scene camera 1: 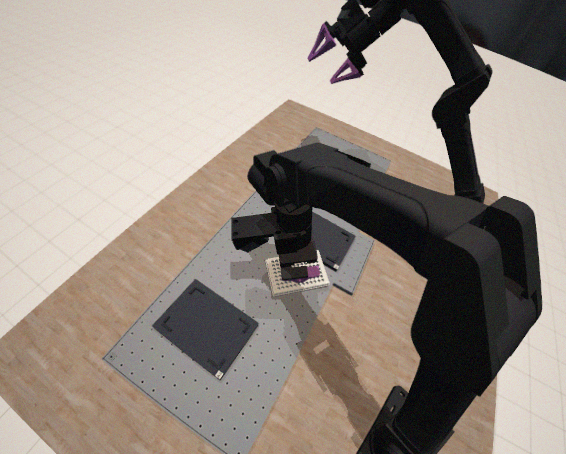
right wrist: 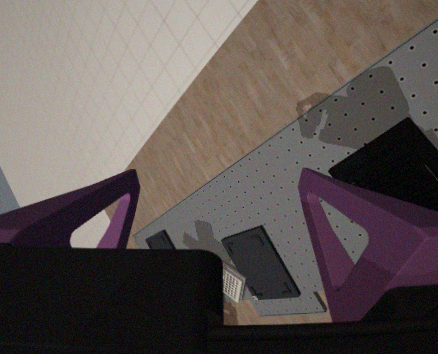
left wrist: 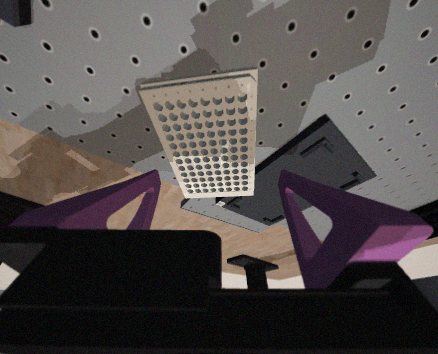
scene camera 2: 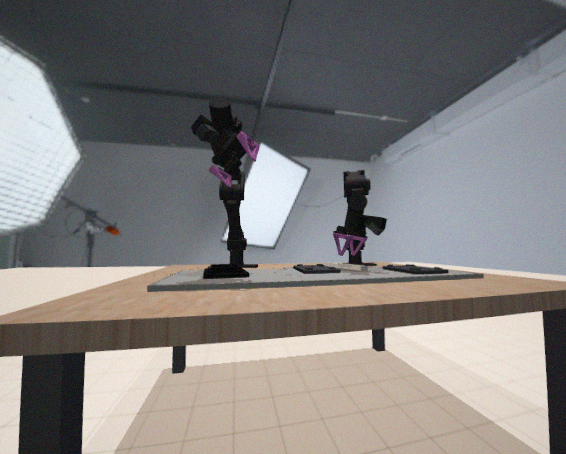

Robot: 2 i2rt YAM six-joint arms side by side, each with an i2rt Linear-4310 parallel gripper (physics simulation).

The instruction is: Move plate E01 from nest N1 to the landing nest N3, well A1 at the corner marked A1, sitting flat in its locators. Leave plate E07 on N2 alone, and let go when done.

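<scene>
A cream well plate point(scene camera 1: 276, 287) point(scene camera 2: 356, 267) point(left wrist: 205, 135) point(right wrist: 233, 285) lies off the nests on the pegboard, beside the middle dark nest point(scene camera 1: 332, 242) point(scene camera 2: 316, 269) point(left wrist: 310, 175) point(right wrist: 262, 265). Its label cannot be read. Another dark nest point(scene camera 1: 205, 325) point(scene camera 2: 416, 269) has raised corner locators and a small corner tag. My left gripper point(scene camera 1: 306, 276) point(scene camera 2: 349, 254) point(left wrist: 219, 176) is open, tilted above the cream plate; the arm hides part of it in scene camera 1. My right gripper point(scene camera 1: 321, 71) point(scene camera 2: 243, 171) point(right wrist: 219, 177) is open, high up and away from the plate.
A thick black block point(scene camera 2: 226, 271) point(right wrist: 395, 162) sits at the pegboard's other end; whether it is a nest bearing a plate cannot be told. The grey pegboard point(scene camera 1: 185, 395) point(scene camera 2: 280, 283) lies on the wooden table point(scene camera 1: 165, 240) point(scene camera 2: 280, 300). The left arm point(scene camera 1: 370, 195) reaches over the board.
</scene>
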